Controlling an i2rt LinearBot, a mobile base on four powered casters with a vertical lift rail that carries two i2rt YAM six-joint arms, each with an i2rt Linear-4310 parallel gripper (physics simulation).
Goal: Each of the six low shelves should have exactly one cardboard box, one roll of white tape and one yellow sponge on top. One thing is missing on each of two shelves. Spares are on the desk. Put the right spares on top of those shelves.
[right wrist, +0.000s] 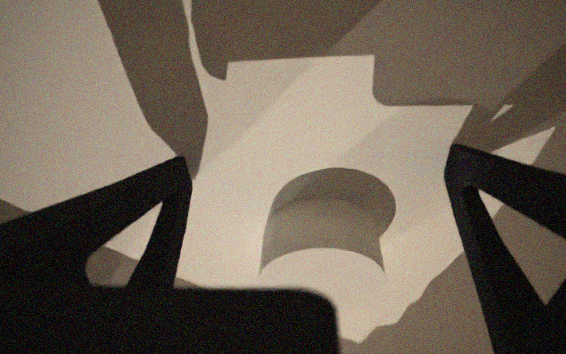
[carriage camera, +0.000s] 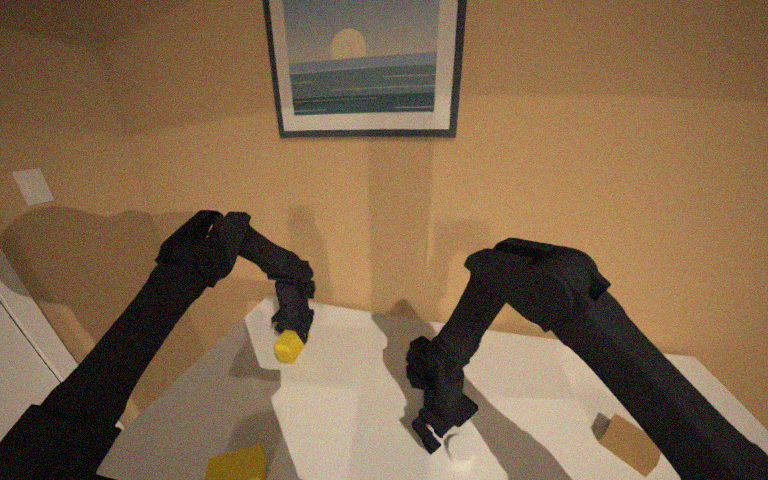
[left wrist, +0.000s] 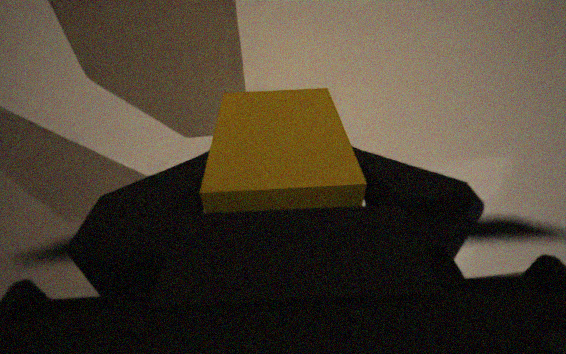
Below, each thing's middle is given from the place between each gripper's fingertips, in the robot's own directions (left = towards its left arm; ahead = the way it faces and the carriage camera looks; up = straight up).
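The framed picture [carriage camera: 333, 75] is far above my right hand, far ahead of it and a fair way to the left of it.
From my left hand, the framed picture is a good way to the right, far ahead and far above.
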